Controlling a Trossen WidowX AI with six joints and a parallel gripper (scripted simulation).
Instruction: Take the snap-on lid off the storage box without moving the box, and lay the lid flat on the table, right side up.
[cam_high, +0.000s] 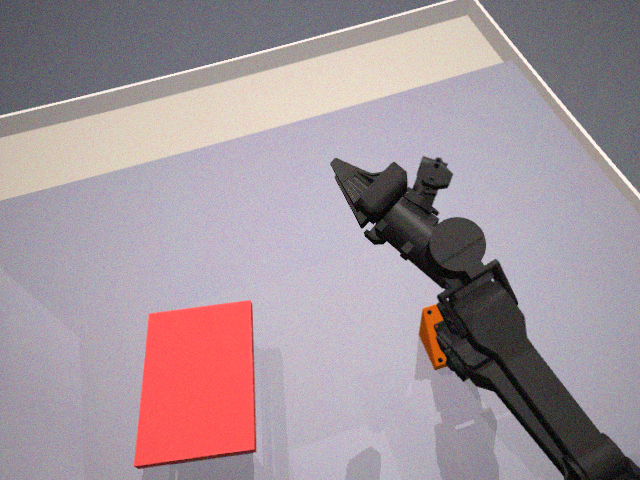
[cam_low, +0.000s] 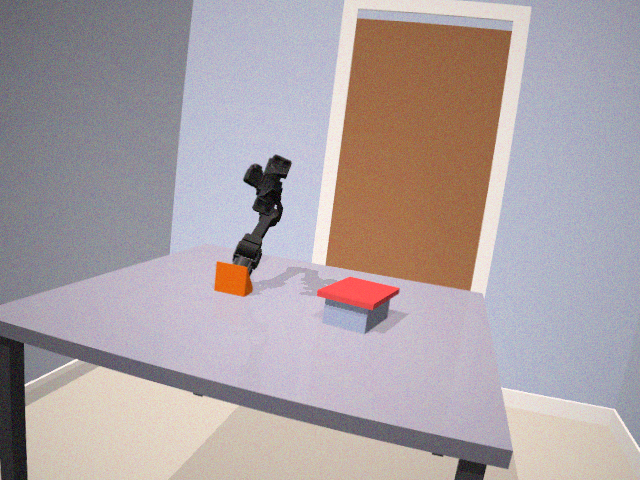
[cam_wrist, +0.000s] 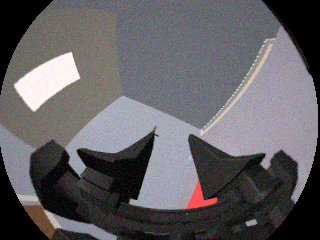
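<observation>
My gripper tip is now 28 cm short of the red lid, 6 cm to the right of it and 30 cm above it. The rest, counted from my gripper tip: storage box (28 cm ahead, 6 cm to the left, 35 cm below).
</observation>
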